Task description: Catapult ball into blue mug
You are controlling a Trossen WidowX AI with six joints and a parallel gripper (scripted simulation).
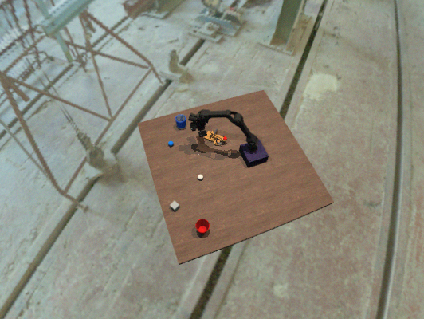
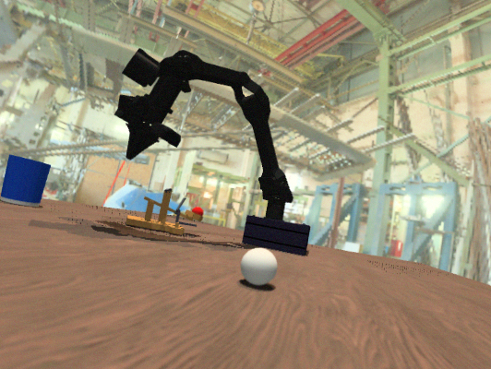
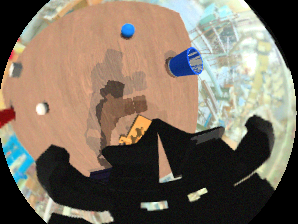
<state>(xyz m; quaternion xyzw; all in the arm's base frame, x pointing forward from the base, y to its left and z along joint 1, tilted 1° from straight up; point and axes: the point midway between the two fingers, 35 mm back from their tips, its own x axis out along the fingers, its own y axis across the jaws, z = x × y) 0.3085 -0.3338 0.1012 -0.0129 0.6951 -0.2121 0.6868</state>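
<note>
My gripper tip is now 17 cm past the small red ball, 14 cm to the right of it and 9 cm above it. Round my gripper tip: catapult 12 cm behind, 9 cm to the left, 10 cm below; then blue ball 24 cm ahead, 8 cm to the right, 13 cm below; then blue mug 7 cm ahead, 22 cm to the right, 12 cm below.
</note>
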